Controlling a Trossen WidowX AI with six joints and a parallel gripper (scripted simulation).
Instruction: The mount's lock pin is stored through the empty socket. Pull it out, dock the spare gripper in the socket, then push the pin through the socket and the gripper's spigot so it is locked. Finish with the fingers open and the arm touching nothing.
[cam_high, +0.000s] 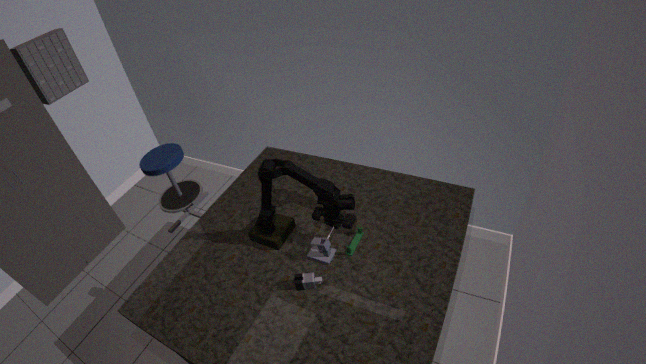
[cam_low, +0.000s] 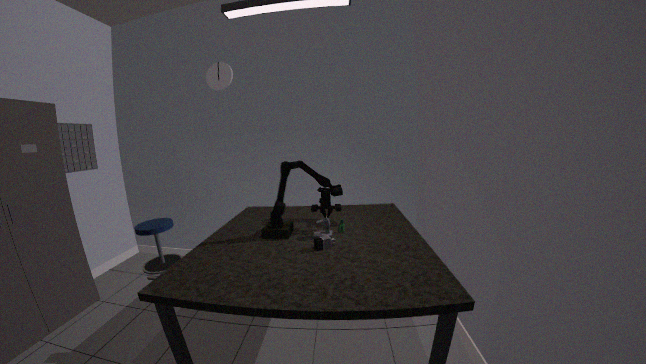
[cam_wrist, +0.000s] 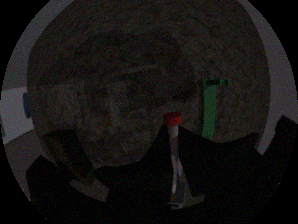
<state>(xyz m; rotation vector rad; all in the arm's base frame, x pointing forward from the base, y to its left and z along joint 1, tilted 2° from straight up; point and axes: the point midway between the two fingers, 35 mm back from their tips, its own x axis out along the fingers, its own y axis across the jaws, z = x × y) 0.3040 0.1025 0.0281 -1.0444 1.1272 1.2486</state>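
The green bracket is 9 cm ahead of my gripper tip, 2 cm to the right of it and 3 cm below it. Round my gripper tip: grey mount 2 cm behind, 12 cm to the right; spare gripper 2 cm behind, 28 cm to the right, 2 cm below.
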